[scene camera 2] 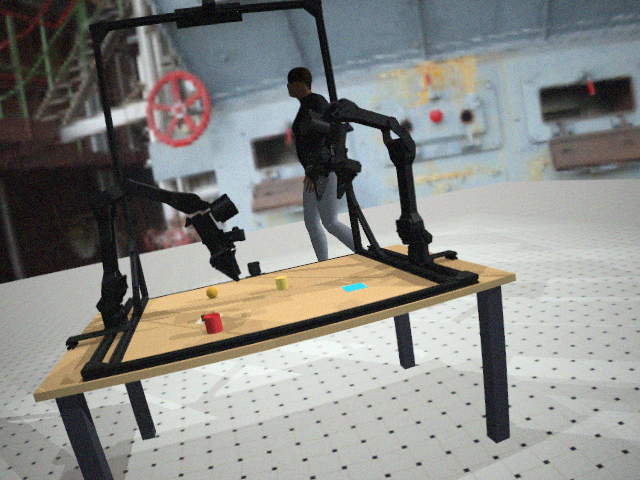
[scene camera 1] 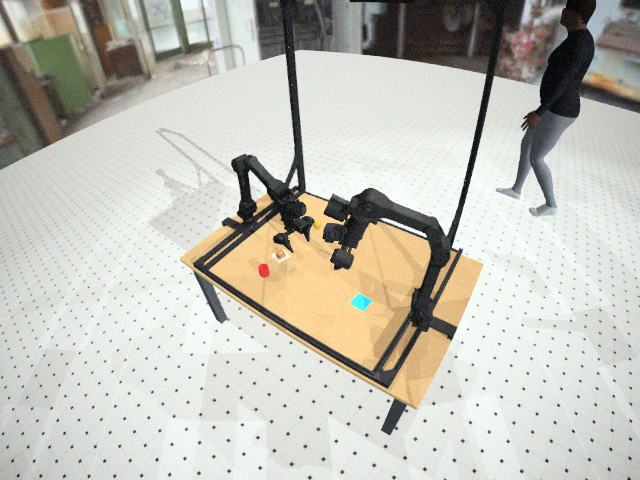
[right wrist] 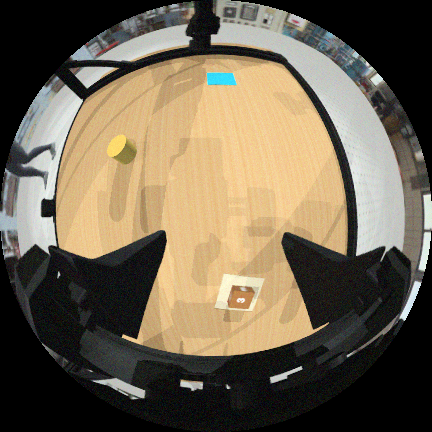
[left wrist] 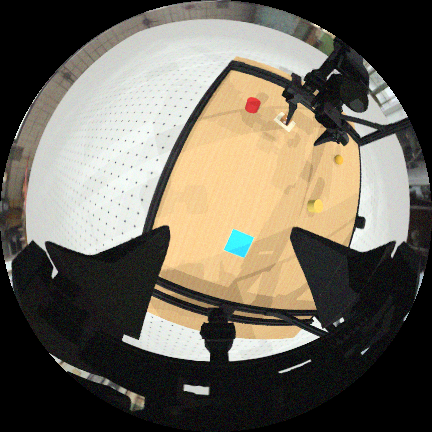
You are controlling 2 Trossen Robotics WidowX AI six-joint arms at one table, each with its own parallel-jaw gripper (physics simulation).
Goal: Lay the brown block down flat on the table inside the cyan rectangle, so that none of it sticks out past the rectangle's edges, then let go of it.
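Places are measured from the left arm's base along level axes (x right, y back, z down), in millimetres.
Pixels of known places: left gripper, fingertip midpoint: [scene camera 2: 328, 199] [left wrist: 233, 232]; right gripper, fingertip midpoint: [scene camera 2: 239, 277] [scene camera 1: 300, 247] [right wrist: 226, 237] [left wrist: 300, 134]; left arm's base at its link origin: [scene camera 2: 420, 262] [scene camera 1: 420, 320] [right wrist: 201, 46] [left wrist: 217, 314]; right arm's base at its link origin: [scene camera 2: 116, 326] [scene camera 1: 249, 223] [right wrist: 213, 374] [left wrist: 305, 91].
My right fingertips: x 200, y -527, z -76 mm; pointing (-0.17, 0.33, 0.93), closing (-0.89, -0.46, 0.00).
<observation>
For each thing: its top centre in the pictures, then the offset to it from my right fingertips. "*": a spot on its surface instead.
- brown block at its top centre: [right wrist: 241, 300] [scene camera 1: 280, 252] dx +18, dy -110, dz +76 mm
- cream square outline at a spot on its surface: [right wrist: 223, 291] * dx +37, dy -93, dz +94 mm
- flat cyan rectangle at a spot on its surface: [right wrist: 221, 79] [left wrist: 239, 239] [scene camera 2: 351, 287] [scene camera 1: 359, 301] * dx -146, dy +280, dz +94 mm
- red cylinder at its top centre: [scene camera 2: 211, 315] [left wrist: 253, 100] [scene camera 1: 263, 267] dx -102, dy -139, dz +53 mm
- yellow ball at its top centre: [scene camera 2: 210, 287] [left wrist: 341, 157] [scene camera 1: 317, 221] dx +248, dy -6, dz +56 mm
- yellow cylinder at its top centre: [right wrist: 115, 144] [left wrist: 318, 205] [scene camera 2: 280, 277] dx +87, dy +179, dz +56 mm
The brown block [scene camera 1: 280, 253] [right wrist: 240, 297] with white marks sits inside a cream square outline [right wrist: 223, 291] on the table; a right finger partly covers it in the left wrist view. The flat cyan rectangle [scene camera 1: 361, 302] [scene camera 2: 354, 287] [left wrist: 238, 243] [right wrist: 221, 79] lies well away, toward the left arm's base, with nothing on it. My right gripper [scene camera 1: 299, 245] [left wrist: 300, 134] [right wrist: 226, 237] is open and empty, pointing down above the table near the block. My left gripper [scene camera 2: 329, 197] [left wrist: 233, 232] is open and empty, high above the table.
A red cylinder [scene camera 1: 264, 270] [scene camera 2: 213, 322] [left wrist: 252, 105] stands near the brown block. A yellow ball [scene camera 1: 317, 223] [scene camera 2: 211, 292] [left wrist: 338, 159] and a yellow cylinder [scene camera 2: 281, 283] [left wrist: 315, 206] [right wrist: 122, 149] are toward the table's far side. Black rails border the work area.
</observation>
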